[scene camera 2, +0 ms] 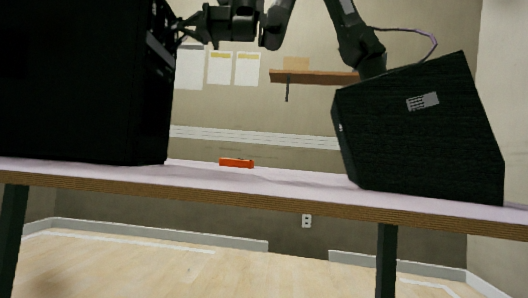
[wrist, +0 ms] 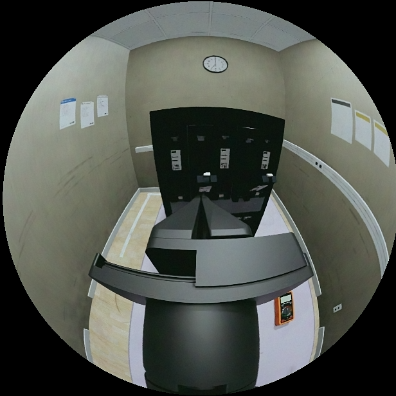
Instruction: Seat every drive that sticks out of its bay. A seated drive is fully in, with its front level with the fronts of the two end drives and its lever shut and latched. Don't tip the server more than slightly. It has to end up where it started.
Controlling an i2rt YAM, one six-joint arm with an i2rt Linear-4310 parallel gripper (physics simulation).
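Seen in the pictures: gripper, fingertip midpoint: (scene camera 2: 177,26); arm's base, origin of the base link: (scene camera 2: 377,89).
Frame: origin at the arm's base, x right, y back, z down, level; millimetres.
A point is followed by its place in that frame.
The black server (scene camera 2: 75,90) @[x -43, y -733, z 82 mm] (wrist: 192,125) stands upright on the table, its front with the drive bays facing my gripper. In the wrist view, one lever (wrist: 207,177) with a pale tip sticks out just above my fingertips, and another lever (wrist: 270,177) sticks out near the server's right edge. Pale labels mark several drive fronts. My gripper (scene camera 2: 179,26) @[x 9, y -540, z -125 mm] (wrist: 200,198) is shut and empty, its tips close to the server's front, below the nearer lever. Whether the tips touch a drive cannot be told. My fingers hide part of the lower front, and the drives' depth is hard to judge.
An orange multimeter (scene camera 2: 236,163) @[x 238, y -380, z 235 mm] (wrist: 285,308) lies on the table (scene camera 2: 300,181) @[x -51, y -191, z 249 mm] (wrist: 280,355) between the server and a large black box (scene camera 2: 420,135) @[x -125, y 21, z 131 mm] at the right. The arm rises behind that box. A wooden shelf (scene camera 2: 315,77) is on the wall behind.
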